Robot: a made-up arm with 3 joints. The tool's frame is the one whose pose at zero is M. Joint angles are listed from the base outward.
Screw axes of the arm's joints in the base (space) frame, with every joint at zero. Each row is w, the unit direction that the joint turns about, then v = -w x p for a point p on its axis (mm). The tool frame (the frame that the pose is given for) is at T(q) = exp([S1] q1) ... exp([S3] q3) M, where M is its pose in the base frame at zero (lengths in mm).
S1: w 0 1 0 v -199.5 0.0 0.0
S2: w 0 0 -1 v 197.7 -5.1 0.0
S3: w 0 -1 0 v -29.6 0.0 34.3
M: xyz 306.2 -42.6 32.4 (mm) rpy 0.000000 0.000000 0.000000 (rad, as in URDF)
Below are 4 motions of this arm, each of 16 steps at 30 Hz.
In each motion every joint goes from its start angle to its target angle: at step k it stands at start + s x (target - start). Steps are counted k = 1, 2, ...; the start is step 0. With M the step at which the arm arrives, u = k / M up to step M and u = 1 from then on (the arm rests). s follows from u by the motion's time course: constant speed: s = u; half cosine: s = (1 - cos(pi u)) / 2; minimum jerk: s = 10 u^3 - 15 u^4 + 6 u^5.
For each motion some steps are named. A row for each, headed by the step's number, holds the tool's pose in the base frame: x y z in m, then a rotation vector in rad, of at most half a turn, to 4 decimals.
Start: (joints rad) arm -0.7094 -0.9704 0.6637
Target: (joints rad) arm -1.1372 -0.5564 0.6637
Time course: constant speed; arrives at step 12
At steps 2, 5, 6, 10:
2: -0.0223 0.0560 0.2190 -0.0573 -1.3382 0.9780
5: -0.0077 0.0544 0.2368 -0.0983 -1.4612 0.8742
6: -0.0038 0.0532 0.2434 -0.1095 -1.5023 0.8388
10: 0.0065 0.0456 0.2723 -0.1414 -1.6667 0.6939

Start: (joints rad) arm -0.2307 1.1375 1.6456
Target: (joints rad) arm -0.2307 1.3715 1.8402
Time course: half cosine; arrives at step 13
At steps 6, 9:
6: 0.0699 -0.0104 0.3157 -0.9786 -1.6701 -1.0500
9: 0.0810 0.0018 0.3096 -1.0870 -1.6831 -1.0906

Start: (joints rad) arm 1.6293 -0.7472 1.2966
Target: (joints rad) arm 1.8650 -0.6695 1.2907
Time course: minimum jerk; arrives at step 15
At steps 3, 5, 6, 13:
3: 0.1229 -0.0811 0.2984 0.7425 0.3305 0.0754
5: 0.1262 -0.0797 0.2923 0.7326 0.3661 0.0615
6: 0.1283 -0.0787 0.2879 0.7256 0.3913 0.0519
13: 0.1383 -0.0729 0.2599 0.6799 0.5479 -0.0033

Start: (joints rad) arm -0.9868 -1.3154 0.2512
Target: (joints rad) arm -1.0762 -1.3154 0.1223
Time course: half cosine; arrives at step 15
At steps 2, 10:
2: 0.0266 0.1182 0.0829 -0.5065 -1.0440 1.2961
10: 0.0608 0.1295 0.0729 -0.6033 -1.0209 1.2501

